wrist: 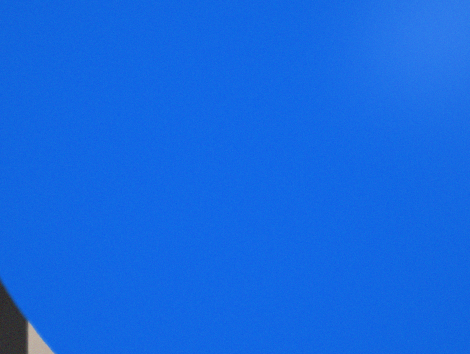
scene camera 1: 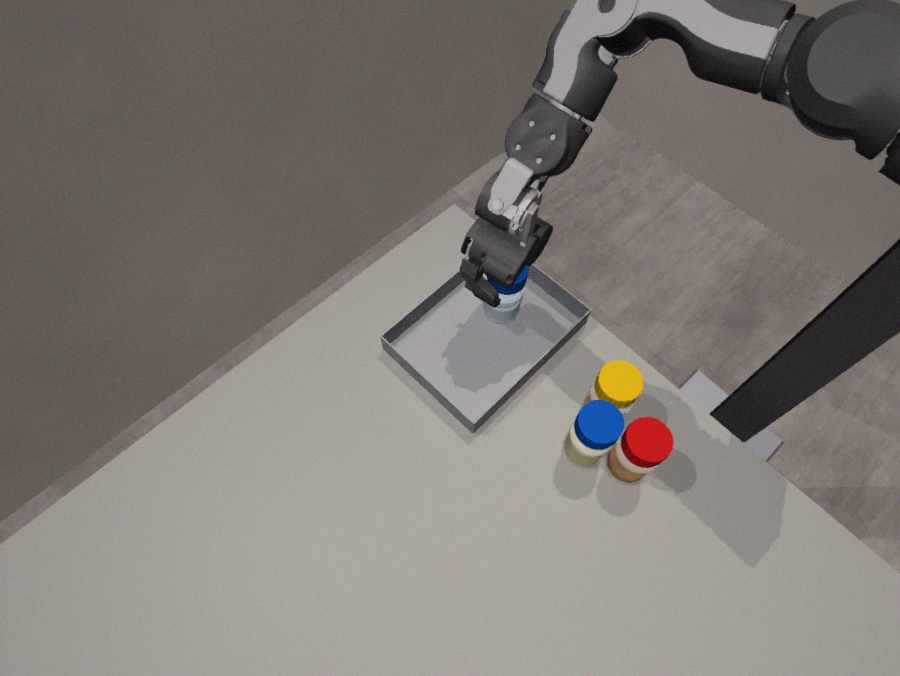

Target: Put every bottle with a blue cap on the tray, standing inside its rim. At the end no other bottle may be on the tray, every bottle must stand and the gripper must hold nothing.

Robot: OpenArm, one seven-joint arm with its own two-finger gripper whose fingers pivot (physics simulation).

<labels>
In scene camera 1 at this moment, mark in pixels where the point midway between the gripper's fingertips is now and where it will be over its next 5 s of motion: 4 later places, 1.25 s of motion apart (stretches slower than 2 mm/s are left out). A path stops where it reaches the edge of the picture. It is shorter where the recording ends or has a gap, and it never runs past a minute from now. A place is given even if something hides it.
My gripper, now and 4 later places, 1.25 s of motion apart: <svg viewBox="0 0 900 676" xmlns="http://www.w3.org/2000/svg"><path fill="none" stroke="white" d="M494 279L511 248L653 442L596 404L581 436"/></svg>
</labels>
